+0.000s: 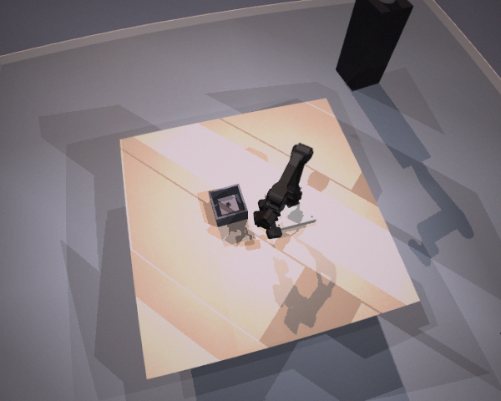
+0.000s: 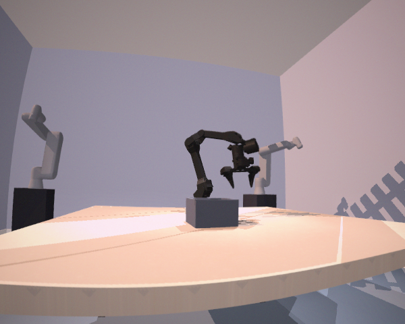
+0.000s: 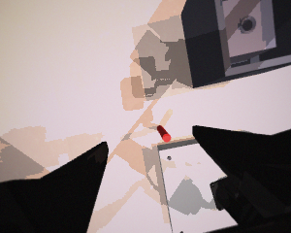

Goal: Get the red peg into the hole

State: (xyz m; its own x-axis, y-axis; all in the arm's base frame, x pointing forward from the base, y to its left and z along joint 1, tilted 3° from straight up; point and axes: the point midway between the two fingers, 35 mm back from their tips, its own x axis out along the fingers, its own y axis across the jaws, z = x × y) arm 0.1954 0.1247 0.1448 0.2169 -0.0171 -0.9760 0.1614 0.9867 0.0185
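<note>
Right now the red peg is 10 cm below my gripper tip, 3 cm behind it and 2 cm to the right of it. Also, from my gripper tip: pale bottom plate 21 cm to the right, 11 cm ahead, 10 cm below; then grey box 21 cm to the right, 12 cm below, 11 cm ahead.
</note>
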